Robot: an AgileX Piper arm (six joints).
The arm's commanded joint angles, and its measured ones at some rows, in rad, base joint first. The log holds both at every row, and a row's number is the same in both.
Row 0, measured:
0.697, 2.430, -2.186, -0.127, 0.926, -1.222
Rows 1 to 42, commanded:
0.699, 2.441, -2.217, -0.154, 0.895, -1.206
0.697, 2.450, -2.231, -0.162, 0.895, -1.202
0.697, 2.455, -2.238, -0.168, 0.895, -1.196
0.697, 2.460, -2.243, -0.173, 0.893, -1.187
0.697, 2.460, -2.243, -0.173, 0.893, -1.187
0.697, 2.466, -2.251, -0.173, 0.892, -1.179
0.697, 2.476, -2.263, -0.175, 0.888, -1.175
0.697, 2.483, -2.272, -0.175, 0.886, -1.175
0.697, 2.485, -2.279, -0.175, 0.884, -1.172
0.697, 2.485, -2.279, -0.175, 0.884, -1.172
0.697, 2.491, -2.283, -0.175, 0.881, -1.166
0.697, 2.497, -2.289, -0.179, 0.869, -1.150
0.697, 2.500, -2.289, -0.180, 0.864, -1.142
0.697, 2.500, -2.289, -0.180, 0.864, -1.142
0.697, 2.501, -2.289, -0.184, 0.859, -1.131
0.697, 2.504, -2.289, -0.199, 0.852, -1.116
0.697, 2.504, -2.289, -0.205, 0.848, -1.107
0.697, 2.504, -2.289, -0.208, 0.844, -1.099
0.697, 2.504, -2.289, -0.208, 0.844, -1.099
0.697, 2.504, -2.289, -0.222, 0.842, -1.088
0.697, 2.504, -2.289, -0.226, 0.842, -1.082
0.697, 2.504, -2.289, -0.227, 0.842, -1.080
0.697, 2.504, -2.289, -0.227, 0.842, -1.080
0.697, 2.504, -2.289, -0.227, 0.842, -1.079
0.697, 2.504, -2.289, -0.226, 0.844, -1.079
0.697, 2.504, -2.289, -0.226, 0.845, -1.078
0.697, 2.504, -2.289, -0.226, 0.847, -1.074
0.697, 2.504, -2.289, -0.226, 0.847, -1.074
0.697, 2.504, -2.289, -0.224, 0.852, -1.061
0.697, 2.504, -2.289, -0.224, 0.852, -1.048
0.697, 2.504, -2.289, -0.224, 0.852, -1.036
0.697, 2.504, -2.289, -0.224, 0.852, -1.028
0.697, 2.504, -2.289, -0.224, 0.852, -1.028
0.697, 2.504, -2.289, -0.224, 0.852, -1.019
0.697, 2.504, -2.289, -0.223, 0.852, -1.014
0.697, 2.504, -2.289, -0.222, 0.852, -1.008
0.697, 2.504, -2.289, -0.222, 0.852, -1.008
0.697, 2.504, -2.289, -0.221, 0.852, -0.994
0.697, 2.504, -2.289, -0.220, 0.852, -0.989
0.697, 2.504, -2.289, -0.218, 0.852, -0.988
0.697, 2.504, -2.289, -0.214, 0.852, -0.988
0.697, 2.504, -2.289, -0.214, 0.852, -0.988
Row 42, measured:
0.697, 2.511, -2.278, -0.213, 0.862, -1.001
